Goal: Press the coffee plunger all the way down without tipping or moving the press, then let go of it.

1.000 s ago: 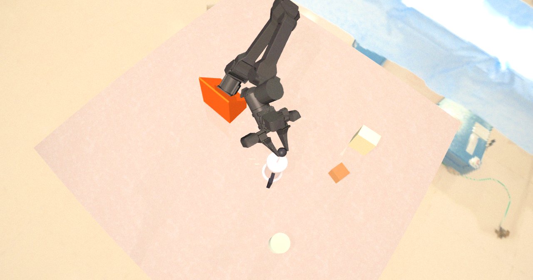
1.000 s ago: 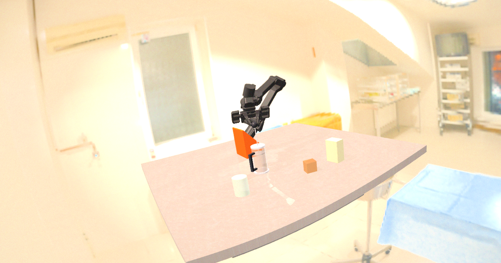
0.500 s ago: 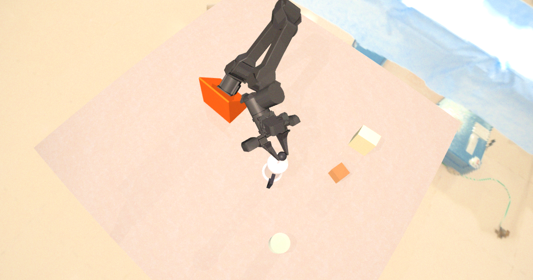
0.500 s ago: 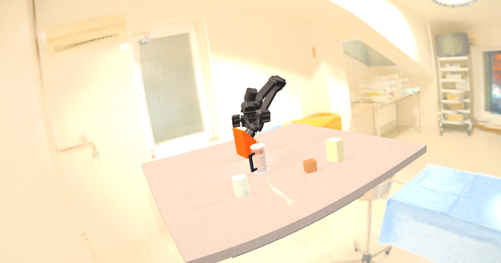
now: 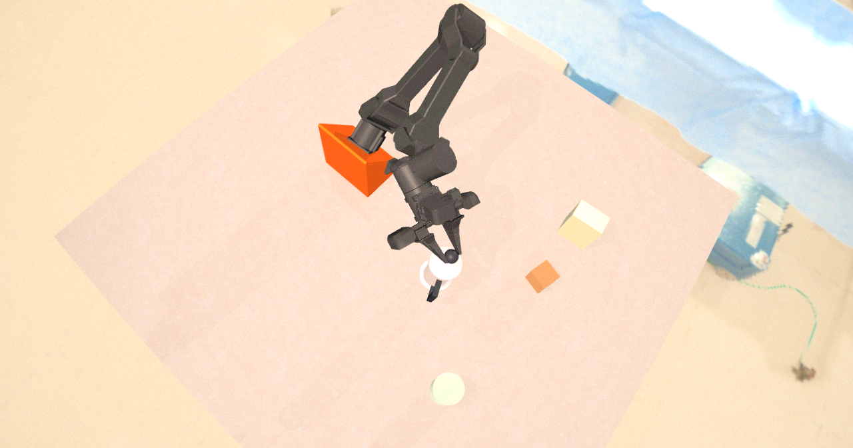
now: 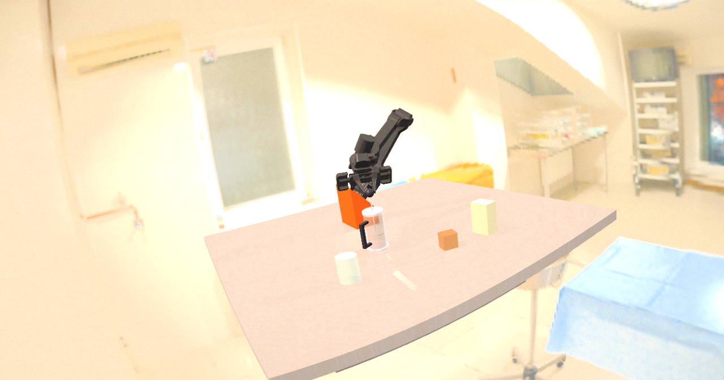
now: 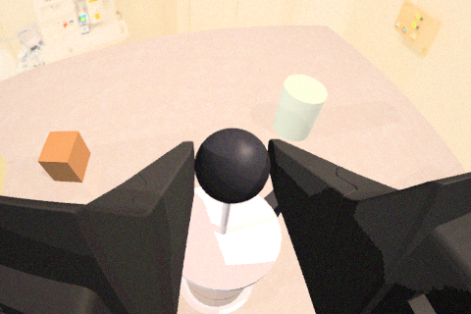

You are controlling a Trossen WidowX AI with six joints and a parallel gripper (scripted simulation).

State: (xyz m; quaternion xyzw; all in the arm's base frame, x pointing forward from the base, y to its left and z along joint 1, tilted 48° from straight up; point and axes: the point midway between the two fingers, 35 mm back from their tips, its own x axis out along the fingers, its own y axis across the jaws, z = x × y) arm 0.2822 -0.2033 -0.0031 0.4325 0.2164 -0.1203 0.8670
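Now: the coffee press 100 mm below my gripper tip, 10 mm to the right of it and 10 mm behind it.
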